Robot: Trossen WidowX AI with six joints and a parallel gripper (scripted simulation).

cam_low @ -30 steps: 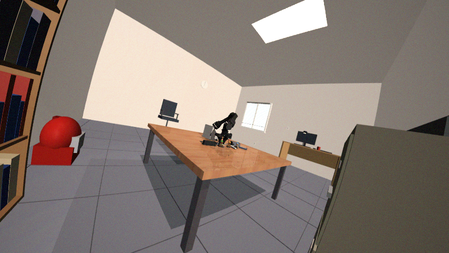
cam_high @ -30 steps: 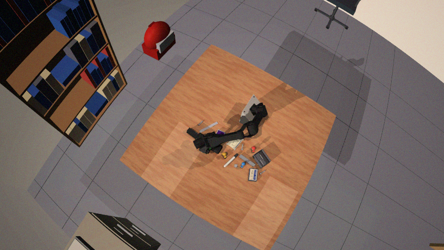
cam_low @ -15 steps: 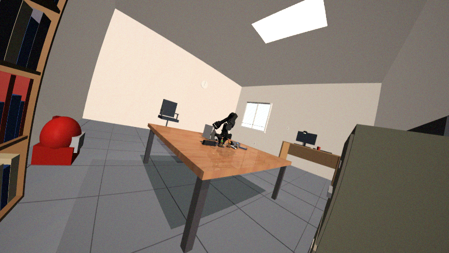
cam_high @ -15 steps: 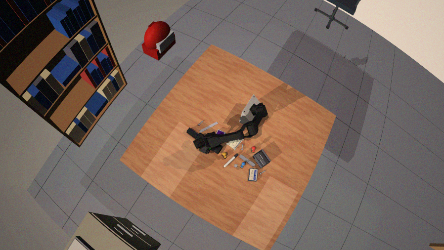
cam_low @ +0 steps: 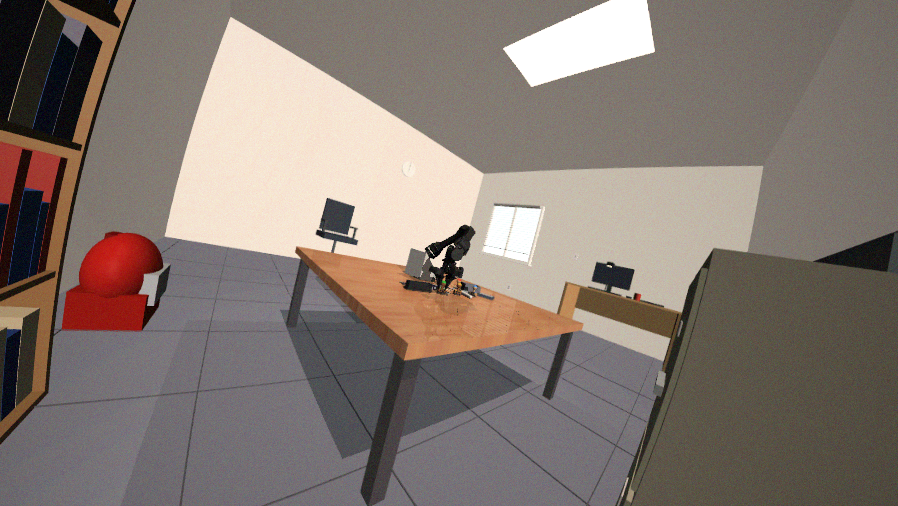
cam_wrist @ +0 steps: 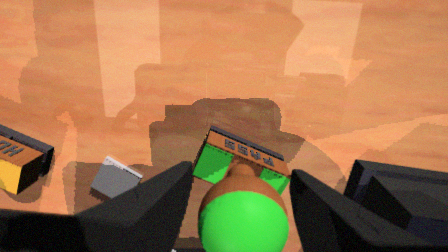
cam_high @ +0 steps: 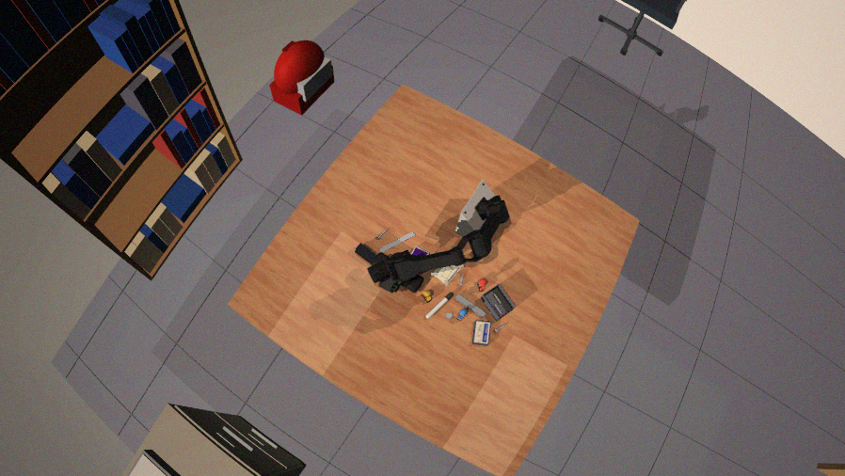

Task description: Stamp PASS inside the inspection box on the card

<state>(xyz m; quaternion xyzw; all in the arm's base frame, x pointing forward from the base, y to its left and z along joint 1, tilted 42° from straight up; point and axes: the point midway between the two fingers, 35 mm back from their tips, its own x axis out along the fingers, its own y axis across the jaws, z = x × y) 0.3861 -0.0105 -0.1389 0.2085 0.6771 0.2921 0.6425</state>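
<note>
The purple ink pad is 11 cm behind my gripper tip, 2 cm below it and 1 cm to the left of it. Round my gripper tip: ruler 13 cm behind, 10 cm to the right, 2 cm below; yellow stamp 12 cm to the left, 2 cm behind; black block 13 cm to the right, 1 cm below, 1 cm behind.
</note>
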